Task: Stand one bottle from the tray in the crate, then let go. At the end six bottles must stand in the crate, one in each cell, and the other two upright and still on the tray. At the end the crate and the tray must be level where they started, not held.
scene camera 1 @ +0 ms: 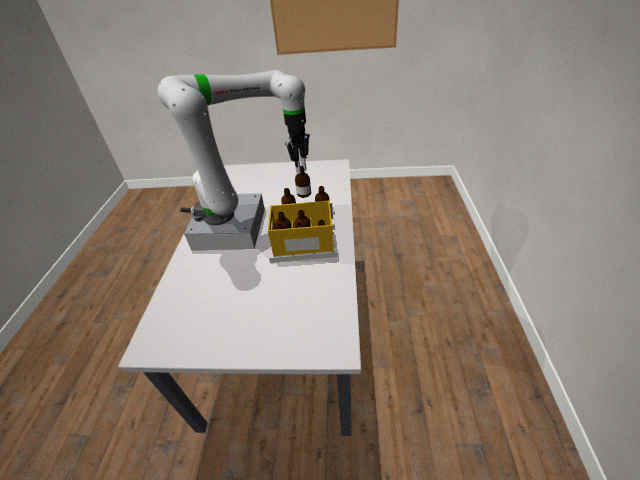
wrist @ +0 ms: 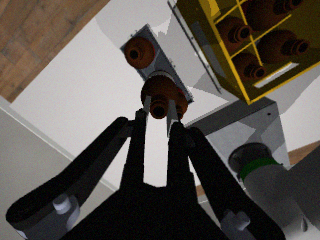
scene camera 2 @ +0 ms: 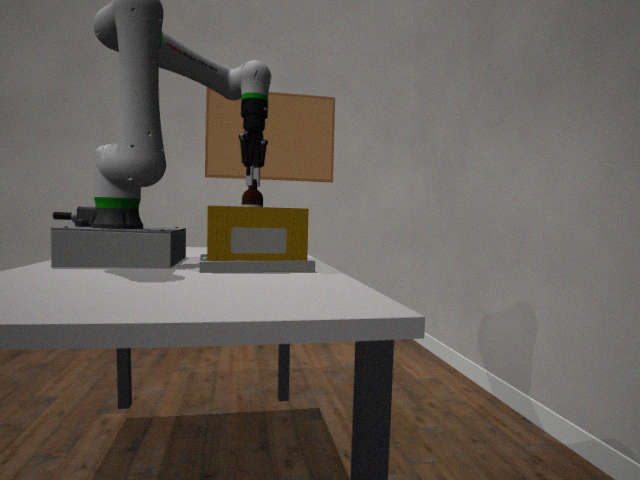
Observation:
In view: my gripper (scene camera 2: pixel 252 186), a glass bottle (wrist: pixel 160 85) and a glass bottle (wrist: pixel 140 57).
My gripper is seen too in scene camera 1 (scene camera 1: pixel 301 171) and in the wrist view (wrist: pixel 159 105).

